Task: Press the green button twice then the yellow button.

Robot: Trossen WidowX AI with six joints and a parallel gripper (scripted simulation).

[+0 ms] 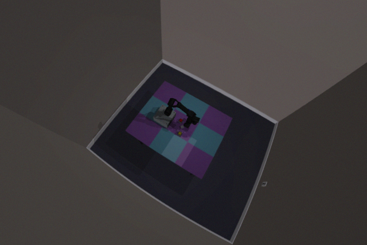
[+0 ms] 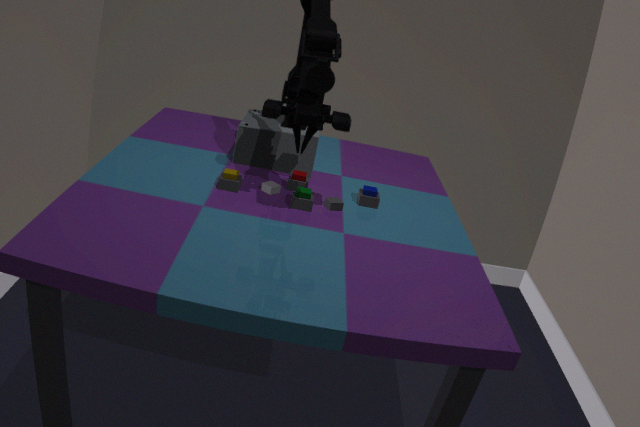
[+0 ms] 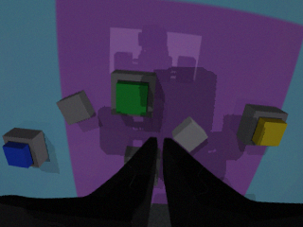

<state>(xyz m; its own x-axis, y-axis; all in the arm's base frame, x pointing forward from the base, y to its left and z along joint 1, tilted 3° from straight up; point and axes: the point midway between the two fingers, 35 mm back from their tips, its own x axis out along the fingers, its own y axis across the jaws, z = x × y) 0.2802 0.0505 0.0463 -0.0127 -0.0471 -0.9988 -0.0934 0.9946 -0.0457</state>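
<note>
The yellow button lies 15 cm to the right of my gripper tip, 9 cm below it and 2 cm behind it. Also, from my gripper tip: green button 9 cm below, 3 cm to the left; then red button 11 cm behind, 9 cm below; then white block 11 cm below, 5 cm to the right, 5 cm behind.
</note>
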